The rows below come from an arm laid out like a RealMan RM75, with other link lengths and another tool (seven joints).
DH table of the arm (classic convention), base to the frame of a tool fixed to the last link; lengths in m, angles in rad. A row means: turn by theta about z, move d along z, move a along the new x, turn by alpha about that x. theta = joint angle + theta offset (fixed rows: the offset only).
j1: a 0  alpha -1.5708  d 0.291  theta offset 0
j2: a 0  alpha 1.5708  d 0  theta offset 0
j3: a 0  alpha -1.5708  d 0.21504  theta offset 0
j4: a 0  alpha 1.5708  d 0  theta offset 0
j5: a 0  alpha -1.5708  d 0.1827  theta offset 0
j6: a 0  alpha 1.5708  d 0  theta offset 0
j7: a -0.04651  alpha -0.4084  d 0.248  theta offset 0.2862
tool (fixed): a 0  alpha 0  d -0.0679  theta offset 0
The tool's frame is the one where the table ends.
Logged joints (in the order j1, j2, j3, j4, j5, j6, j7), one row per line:
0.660 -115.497 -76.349 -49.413 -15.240 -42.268 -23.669
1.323 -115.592 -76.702 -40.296 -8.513 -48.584 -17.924
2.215 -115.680 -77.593 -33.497 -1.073 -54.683 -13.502
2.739 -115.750 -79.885 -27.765 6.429 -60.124 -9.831
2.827 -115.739 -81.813 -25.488 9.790 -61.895 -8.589
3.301 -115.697 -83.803 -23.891 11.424 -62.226 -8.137
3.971 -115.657 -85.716 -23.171 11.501 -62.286 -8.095
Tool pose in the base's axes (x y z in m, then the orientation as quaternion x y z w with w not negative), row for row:
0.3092 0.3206 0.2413 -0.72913 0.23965 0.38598 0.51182
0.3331 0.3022 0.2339 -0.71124 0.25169 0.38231 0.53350
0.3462 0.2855 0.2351 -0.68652 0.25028 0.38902 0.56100
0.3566 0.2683 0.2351 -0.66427 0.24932 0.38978 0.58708
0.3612 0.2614 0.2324 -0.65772 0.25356 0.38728 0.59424
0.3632 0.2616 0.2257 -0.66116 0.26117 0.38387 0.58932
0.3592 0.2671 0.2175 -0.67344 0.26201 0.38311 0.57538
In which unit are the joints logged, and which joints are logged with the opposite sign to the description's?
The joints are logged in degrees. Opposite sign: j2, j7.
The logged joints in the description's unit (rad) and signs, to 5 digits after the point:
0.01152 2.01580 -1.33254 -0.86242 -0.26599 -0.73772 0.41310
0.02309 2.01746 -1.33870 -0.70330 -0.14858 -0.84795 0.31283
0.03866 2.01900 -1.35425 -0.58463 -0.01873 -0.95440 0.23565
0.04780 2.02022 -1.39426 -0.48459 0.11221 -1.04936 0.17158
0.04934 2.02003 -1.42791 -0.44485 0.17087 -1.08027 0.14991
0.05761 2.01929 -1.46264 -0.41698 0.19939 -1.08605 0.14202
0.06931 2.01860 -1.49603 -0.40441 0.20073 -1.08710 0.14128

